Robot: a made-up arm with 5 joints. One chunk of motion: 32 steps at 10 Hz.
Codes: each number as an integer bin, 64 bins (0 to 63) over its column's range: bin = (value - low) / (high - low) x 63, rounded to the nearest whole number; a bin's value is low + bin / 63 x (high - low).
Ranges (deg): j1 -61..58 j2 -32..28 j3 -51..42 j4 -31..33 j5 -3..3
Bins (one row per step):
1: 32 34 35 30 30
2: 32 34 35 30 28
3: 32 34 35 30 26
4: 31 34 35 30 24
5: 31 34 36 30 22
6: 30 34 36 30 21
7: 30 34 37 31 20
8: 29 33 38 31 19
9: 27 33 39 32 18
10: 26 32 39 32 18
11: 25 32 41 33 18
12: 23 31 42 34 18
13: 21 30 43 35 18
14: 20 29 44 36 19
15: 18 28 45 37 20
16: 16 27 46 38 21
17: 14 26 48 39 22
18: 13 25 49 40 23
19: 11 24 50 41 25
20: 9 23 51 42 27
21: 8 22 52 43 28
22: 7 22 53 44 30
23: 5 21 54 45 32
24: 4 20 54 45 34
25: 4 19 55 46 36
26: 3 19 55 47 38
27: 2 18 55 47 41
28: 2 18 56 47 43
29: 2 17 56 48 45
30: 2 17 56 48 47
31: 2 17 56 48 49
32: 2 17 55 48 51
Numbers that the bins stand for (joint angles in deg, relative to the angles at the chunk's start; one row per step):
1: -0.56 0.38 0.67 -0.52 -0.14
2: -0.56 0.38 0.67 -0.52 -0.33
3: -0.56 0.38 0.67 -0.52 -0.52
4: -2.44 0.38 0.67 -0.52 -0.71
5: -2.44 0.38 2.14 -0.52 -0.90
6: -4.33 0.38 2.14 -0.52 -1.00
7: -4.33 0.38 3.62 0.49 -1.10
8: -6.22 -0.57 5.10 0.49 -1.19
9: -10.00 -0.57 6.57 1.51 -1.29
10: -11.89 -1.52 6.57 1.51 -1.29
11: -13.78 -1.52 9.52 2.52 -1.29
12: -17.56 -2.48 11.00 3.54 -1.29
13: -21.33 -3.43 12.48 4.56 -1.29
14: -23.22 -4.38 13.95 5.57 -1.19
15: -27.00 -5.33 15.43 6.59 -1.10
16: -30.78 -6.29 16.90 7.60 -1.00
17: -34.56 -7.24 19.86 8.62 -0.90
18: -36.44 -8.19 21.33 9.63 -0.81
19: -40.22 -9.14 22.81 10.65 -0.62
20: -44.00 -10.10 24.29 11.67 -0.43
21: -45.89 -11.05 25.76 12.68 -0.33
22: -47.78 -11.05 27.24 13.70 -0.14
23: -51.56 -12.00 28.71 14.71 0.05
24: -53.44 -12.95 28.71 14.71 0.24
25: -53.44 -13.90 30.19 15.73 0.43
26: -55.33 -13.90 30.19 16.75 0.62
27: -57.22 -14.86 30.19 16.75 0.90
28: -57.22 -14.86 31.67 16.75 1.10
29: -57.22 -15.81 31.67 17.76 1.29
30: -57.22 -15.81 31.67 17.76 1.48
31: -57.22 -15.81 31.67 17.76 1.67
32: -57.22 -15.81 30.19 17.76 1.86

